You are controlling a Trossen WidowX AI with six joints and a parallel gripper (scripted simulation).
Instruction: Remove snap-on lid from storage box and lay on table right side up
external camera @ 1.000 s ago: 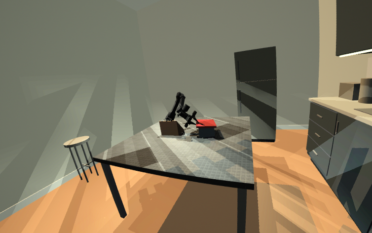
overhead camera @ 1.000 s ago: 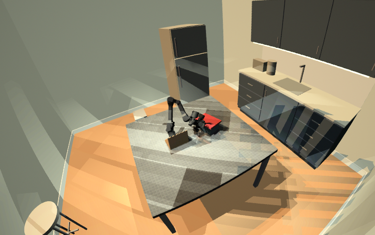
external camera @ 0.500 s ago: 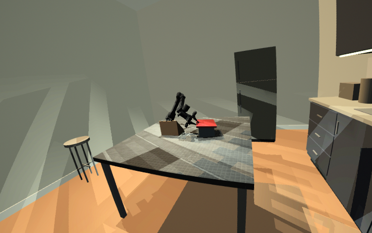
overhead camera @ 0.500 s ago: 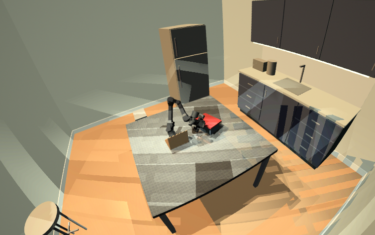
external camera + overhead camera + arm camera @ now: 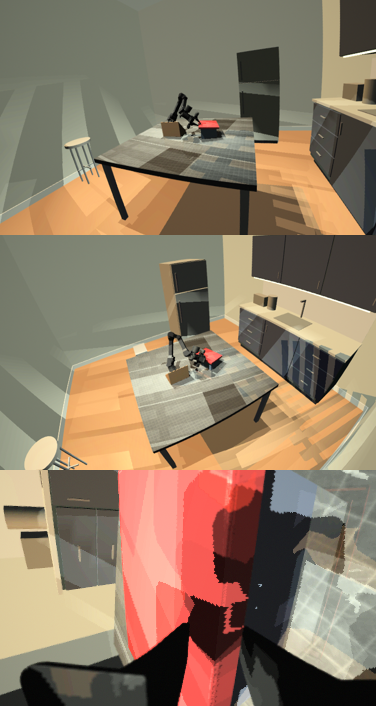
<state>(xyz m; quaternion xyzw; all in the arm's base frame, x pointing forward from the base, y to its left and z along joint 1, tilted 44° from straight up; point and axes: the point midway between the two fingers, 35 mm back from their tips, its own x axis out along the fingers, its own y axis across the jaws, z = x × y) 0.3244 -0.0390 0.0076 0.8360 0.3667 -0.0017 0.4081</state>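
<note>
My gripper tip is now 7 cm short of the lid and 2 cm to the right of it. Also, from my gripper tip: storage box: 7 cm ahead, 2 cm to the left, 6 cm below.
</note>
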